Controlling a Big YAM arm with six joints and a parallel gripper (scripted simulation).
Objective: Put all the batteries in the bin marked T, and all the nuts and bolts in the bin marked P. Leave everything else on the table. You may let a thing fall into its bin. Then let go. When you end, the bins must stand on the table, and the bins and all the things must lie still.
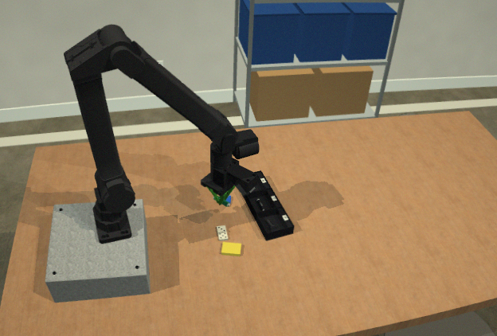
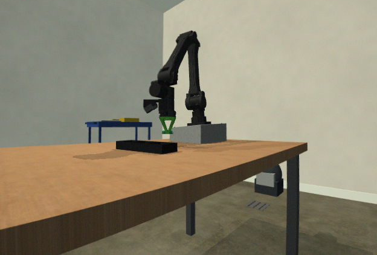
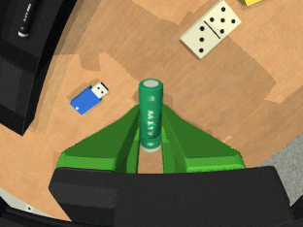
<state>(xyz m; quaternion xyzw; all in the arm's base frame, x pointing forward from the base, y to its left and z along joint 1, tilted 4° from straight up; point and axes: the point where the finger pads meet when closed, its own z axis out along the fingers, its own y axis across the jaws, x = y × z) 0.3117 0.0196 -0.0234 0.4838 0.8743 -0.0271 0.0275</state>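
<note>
Now: hand right at the green battery. Round my hand: blue usb stick 60 mm below, 50 mm to the left, 40 mm ahead; then white domino 70 mm to the right, 60 mm below, 20 mm behind; then black battery 120 mm ahead, 60 mm below.
</note>
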